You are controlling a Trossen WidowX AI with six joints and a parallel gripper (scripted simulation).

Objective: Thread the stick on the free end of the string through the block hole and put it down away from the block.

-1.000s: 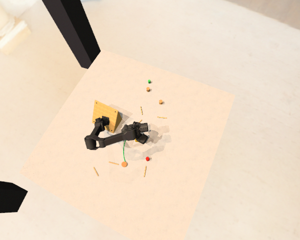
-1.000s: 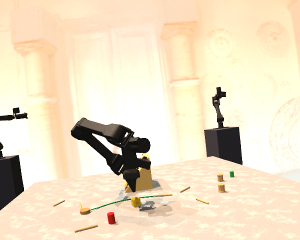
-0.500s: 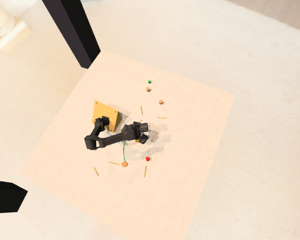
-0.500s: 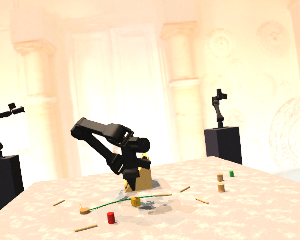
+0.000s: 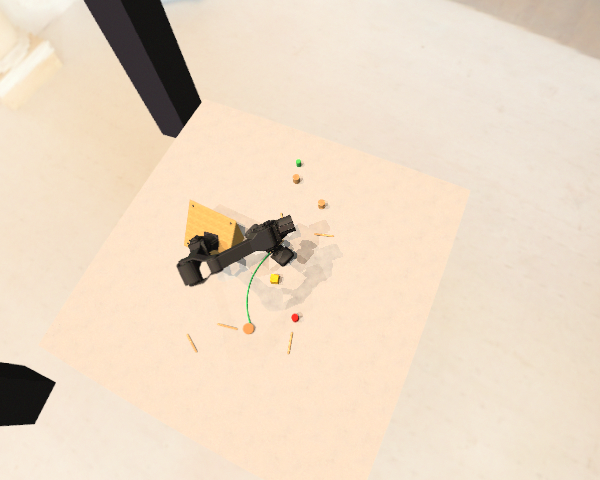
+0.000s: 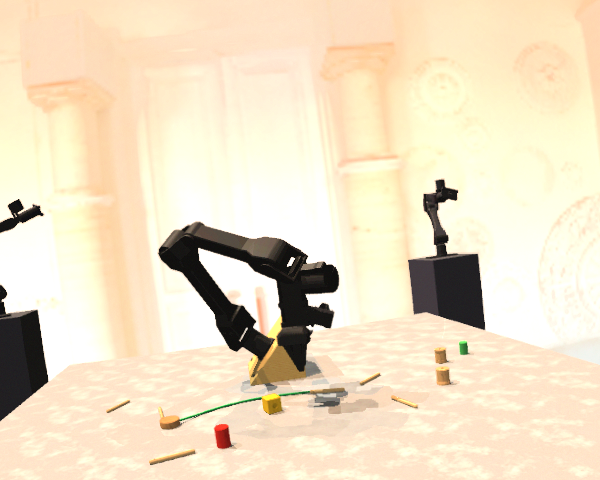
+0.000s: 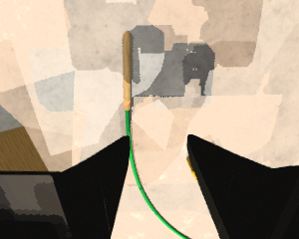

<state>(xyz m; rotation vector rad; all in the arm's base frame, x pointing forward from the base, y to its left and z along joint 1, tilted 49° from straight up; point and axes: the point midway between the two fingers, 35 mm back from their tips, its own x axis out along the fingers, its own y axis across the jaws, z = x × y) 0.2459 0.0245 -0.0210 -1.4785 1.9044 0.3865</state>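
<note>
The thin wooden stick is 2 cm behind my gripper tip, 4 cm to the left of it and 6 cm below it. Also, from my gripper tip: red cylinder 16 cm ahead, 19 cm to the right, 5 cm below; round wooden button 1 cm ahead, 29 cm to the right, 6 cm below; yellow block 3 cm ahead, 8 cm to the right, 5 cm below.
</note>
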